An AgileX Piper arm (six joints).
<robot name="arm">
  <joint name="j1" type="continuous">
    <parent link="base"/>
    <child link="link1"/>
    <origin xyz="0 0 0.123"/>
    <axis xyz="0 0 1"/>
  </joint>
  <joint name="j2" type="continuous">
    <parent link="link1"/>
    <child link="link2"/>
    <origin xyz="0 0 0"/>
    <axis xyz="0 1 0"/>
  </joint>
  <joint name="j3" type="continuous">
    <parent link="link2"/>
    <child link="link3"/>
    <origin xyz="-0.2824 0 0.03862"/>
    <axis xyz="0 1 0"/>
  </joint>
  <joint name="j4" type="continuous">
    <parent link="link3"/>
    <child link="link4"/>
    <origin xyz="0.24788 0 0.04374"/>
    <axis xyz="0.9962 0 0.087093"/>
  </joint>
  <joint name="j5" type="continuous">
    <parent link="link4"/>
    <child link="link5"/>
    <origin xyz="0 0 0"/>
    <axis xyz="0 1 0"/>
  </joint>
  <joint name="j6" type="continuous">
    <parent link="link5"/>
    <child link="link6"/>
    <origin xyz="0.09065 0 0.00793"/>
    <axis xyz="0.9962 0 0.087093"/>
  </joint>
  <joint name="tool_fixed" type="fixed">
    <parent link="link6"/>
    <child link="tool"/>
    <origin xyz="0 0 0" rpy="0 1.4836 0"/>
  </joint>
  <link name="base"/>
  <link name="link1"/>
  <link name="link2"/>
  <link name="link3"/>
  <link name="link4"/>
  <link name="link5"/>
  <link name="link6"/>
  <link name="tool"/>
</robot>
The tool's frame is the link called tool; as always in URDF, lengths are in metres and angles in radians. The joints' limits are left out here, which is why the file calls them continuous.
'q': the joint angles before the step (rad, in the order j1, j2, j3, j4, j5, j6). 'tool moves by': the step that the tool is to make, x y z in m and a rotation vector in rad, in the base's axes. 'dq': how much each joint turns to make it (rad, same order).
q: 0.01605, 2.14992, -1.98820, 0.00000, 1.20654, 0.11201
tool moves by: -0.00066, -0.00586, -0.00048, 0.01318, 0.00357, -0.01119
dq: -0.01532, -0.00196, 0.00501, 0.01481, 0.00046, -0.00548
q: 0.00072, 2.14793, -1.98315, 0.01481, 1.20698, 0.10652
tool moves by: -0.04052, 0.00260, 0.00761, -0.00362, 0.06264, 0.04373
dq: 0.00482, -0.15098, 0.21672, 0.00696, -0.00238, -0.04105
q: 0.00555, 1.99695, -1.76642, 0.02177, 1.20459, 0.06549
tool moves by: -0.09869, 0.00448, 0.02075, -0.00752, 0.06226, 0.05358
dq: 0.01528, -0.34889, 0.41094, 0.00075, 0.00112, -0.03912
